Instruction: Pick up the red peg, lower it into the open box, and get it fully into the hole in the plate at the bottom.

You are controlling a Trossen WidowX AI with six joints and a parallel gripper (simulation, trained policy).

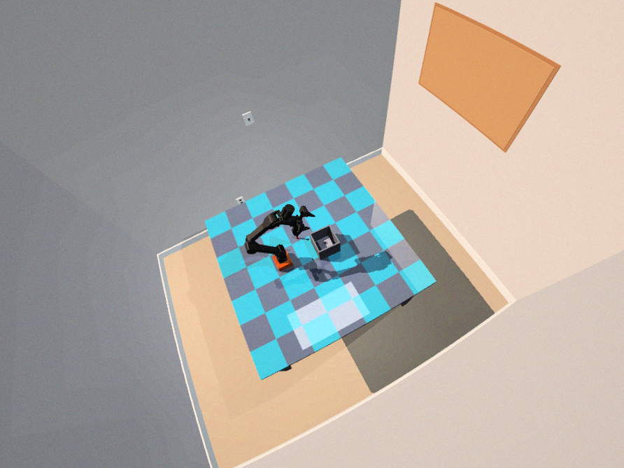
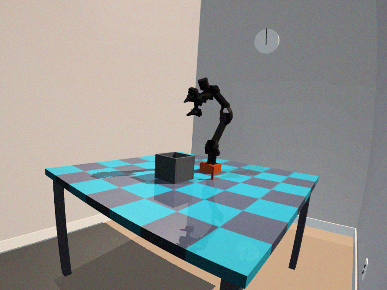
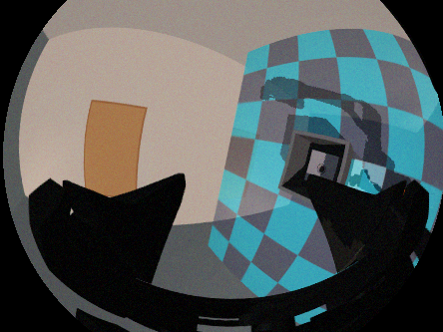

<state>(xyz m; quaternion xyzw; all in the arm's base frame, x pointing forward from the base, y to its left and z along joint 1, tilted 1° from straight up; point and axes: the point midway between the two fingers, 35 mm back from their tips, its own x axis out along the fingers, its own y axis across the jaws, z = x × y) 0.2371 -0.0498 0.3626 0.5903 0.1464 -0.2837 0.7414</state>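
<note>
Right now the red peg is 36 cm below my gripper tip, 16 cm to the left of it and 9 cm behind it. Also, from my gripper tip: grey plate: 36 cm below, 6 cm ahead, 1 cm to the right.
</note>
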